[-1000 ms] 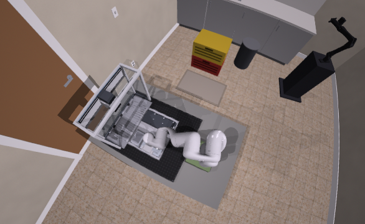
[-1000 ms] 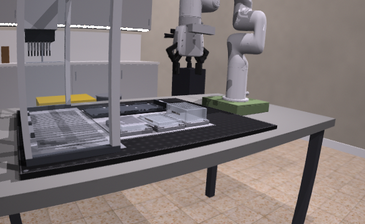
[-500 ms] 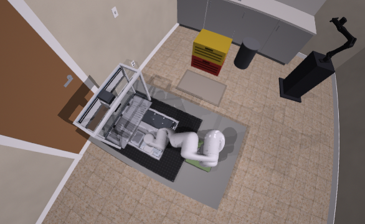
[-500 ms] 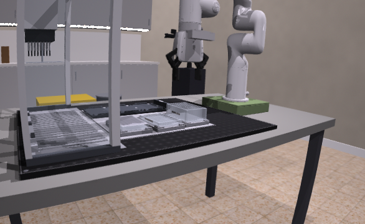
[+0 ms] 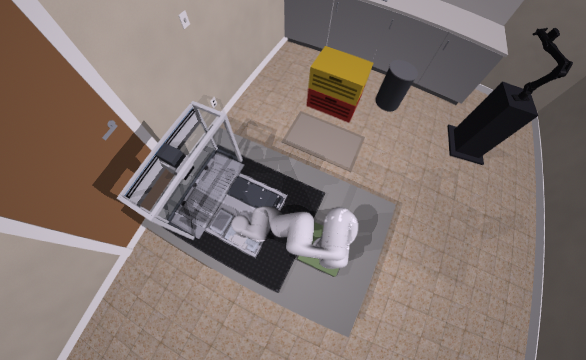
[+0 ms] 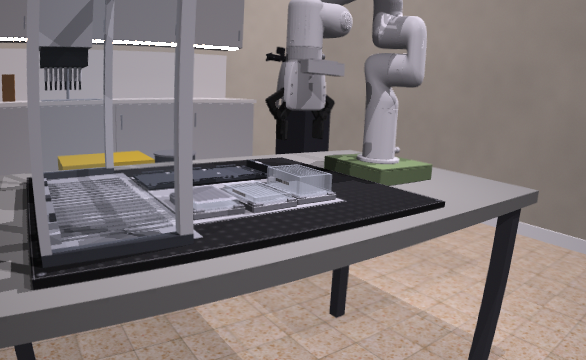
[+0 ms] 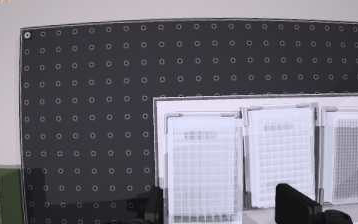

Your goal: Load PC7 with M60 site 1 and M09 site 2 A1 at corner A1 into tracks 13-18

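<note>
Now: hand 11 cm above the deep-well block M09. Also, from my hand: plate carrier PC7: 7 cm ahead, 25 cm to the right, 11 cm below; then plate nest S1: 13 cm below; then frame post: 35 cm ahead, 10 cm to the left, 12 cm above.
</note>
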